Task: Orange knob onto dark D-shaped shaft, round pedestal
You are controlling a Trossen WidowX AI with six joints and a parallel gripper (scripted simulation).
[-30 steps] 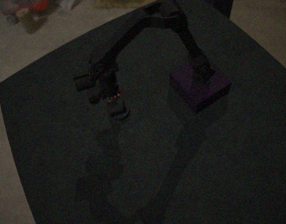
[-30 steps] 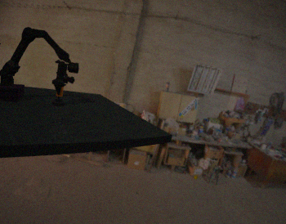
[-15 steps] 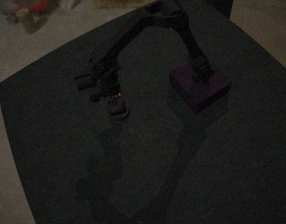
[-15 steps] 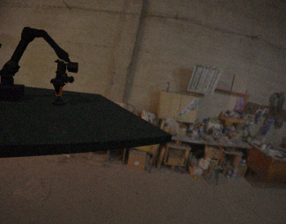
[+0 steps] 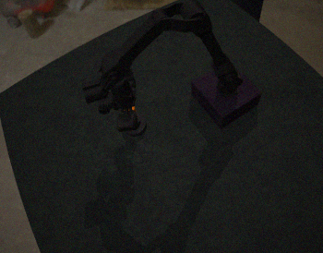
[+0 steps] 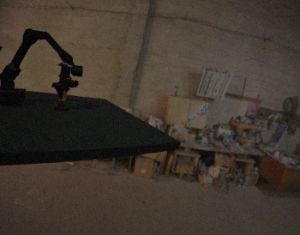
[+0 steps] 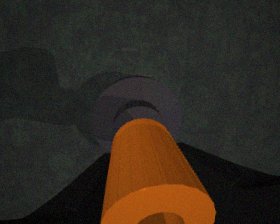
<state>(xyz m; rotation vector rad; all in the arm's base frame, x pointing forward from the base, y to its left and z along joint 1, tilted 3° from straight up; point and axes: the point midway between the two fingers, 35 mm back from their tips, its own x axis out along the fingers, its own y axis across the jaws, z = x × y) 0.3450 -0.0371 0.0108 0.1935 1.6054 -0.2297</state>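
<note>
My gripper tip is 20 mm below the orange knob. Round my gripper tip: dark shaft (40 mm below).
</note>
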